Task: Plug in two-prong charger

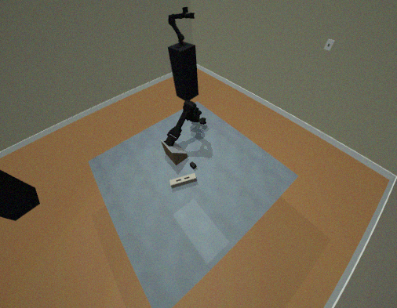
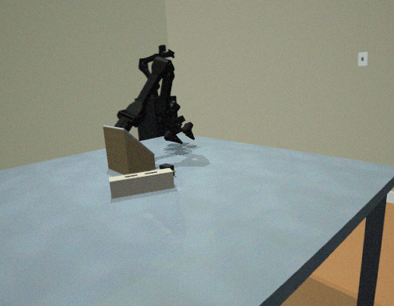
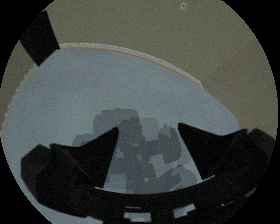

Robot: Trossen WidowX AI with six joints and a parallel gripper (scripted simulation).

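Now: gripper tip 31 cm short of the two-prong charger and 43 cm to the left of it.
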